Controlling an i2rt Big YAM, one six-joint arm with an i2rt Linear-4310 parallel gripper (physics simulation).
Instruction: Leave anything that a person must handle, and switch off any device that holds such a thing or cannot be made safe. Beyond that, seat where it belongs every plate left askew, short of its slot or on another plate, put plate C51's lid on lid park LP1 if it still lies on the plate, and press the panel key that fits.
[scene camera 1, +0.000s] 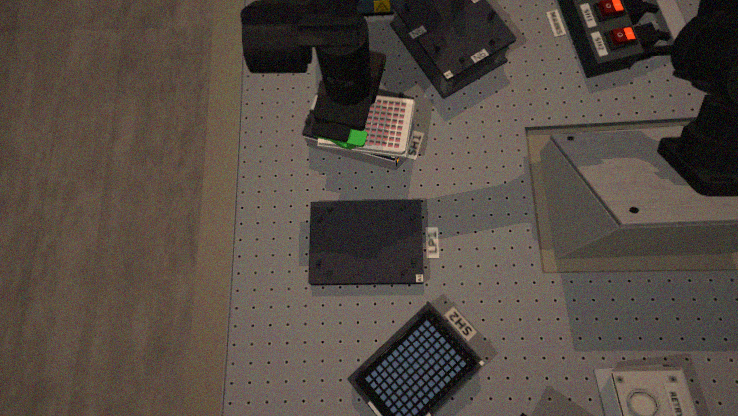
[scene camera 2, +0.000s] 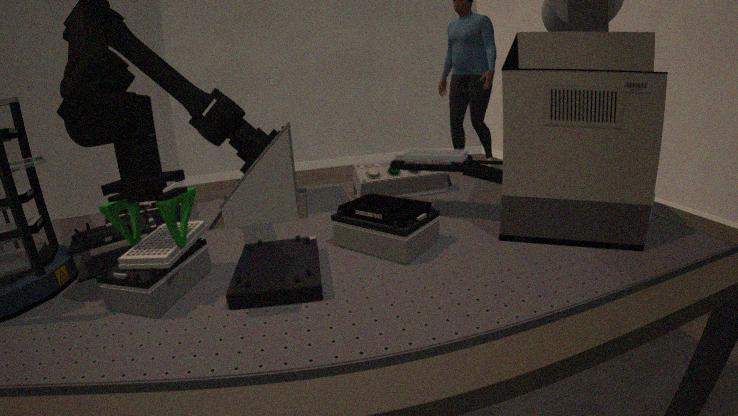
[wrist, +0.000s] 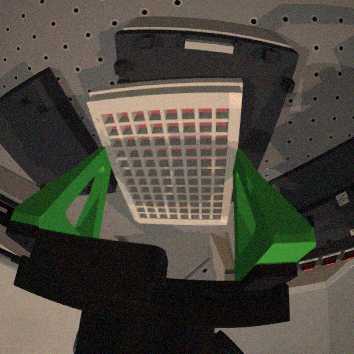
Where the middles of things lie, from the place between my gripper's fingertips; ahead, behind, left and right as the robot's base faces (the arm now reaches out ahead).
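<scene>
I see the station SH1 (scene camera 2: 150, 292) 20 mm to the right of my hand, 10 mm behind it and 40 mm below it. The white plate with red wells (scene camera 1: 389, 120) is 20 mm behind my hand. Then there is the dark pad LP1 (scene camera 1: 379, 242), which from my hand is 30 mm behind, 160 mm to the left and 50 mm below, and the plate with blue wells (scene camera 1: 425, 362), which is 90 mm behind my hand, 330 mm to the left of it and 10 mm below it.
</scene>
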